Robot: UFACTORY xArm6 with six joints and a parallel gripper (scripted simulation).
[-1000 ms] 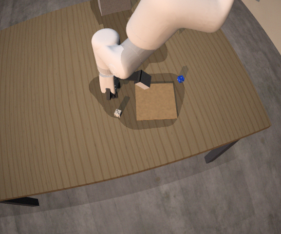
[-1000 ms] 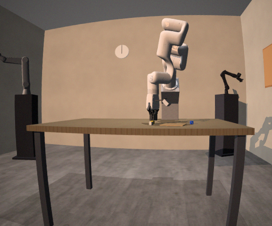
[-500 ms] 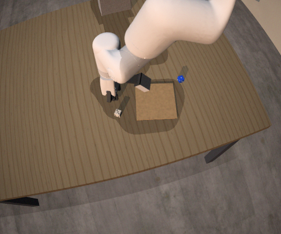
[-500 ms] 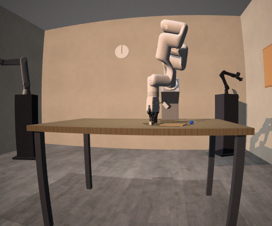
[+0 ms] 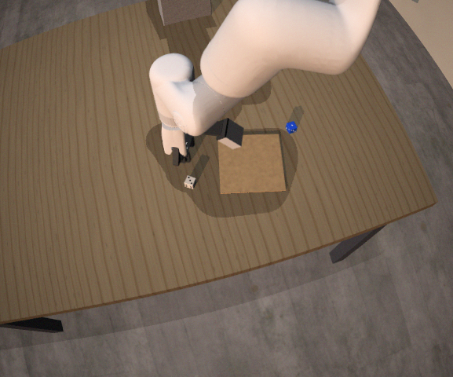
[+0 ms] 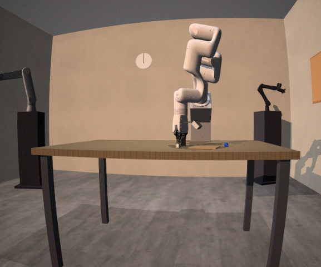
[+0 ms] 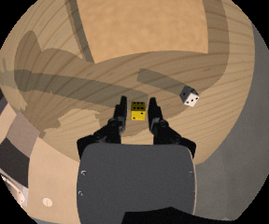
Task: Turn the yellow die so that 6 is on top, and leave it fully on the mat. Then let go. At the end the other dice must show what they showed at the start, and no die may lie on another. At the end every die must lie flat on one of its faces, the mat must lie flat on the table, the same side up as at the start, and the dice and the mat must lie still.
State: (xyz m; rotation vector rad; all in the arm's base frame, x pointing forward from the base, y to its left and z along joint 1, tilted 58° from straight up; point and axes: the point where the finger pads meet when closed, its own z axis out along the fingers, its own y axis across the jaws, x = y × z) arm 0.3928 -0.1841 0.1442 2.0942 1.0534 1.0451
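The yellow die lies 10 mm below my hand. Also, from my hand: white die (70 mm ahead, 30 mm to the right, 10 mm below); then tan mat (100 mm to the left, 100 mm ahead, 20 mm below); then blue die (240 mm to the left, 80 mm ahead, 10 mm below).
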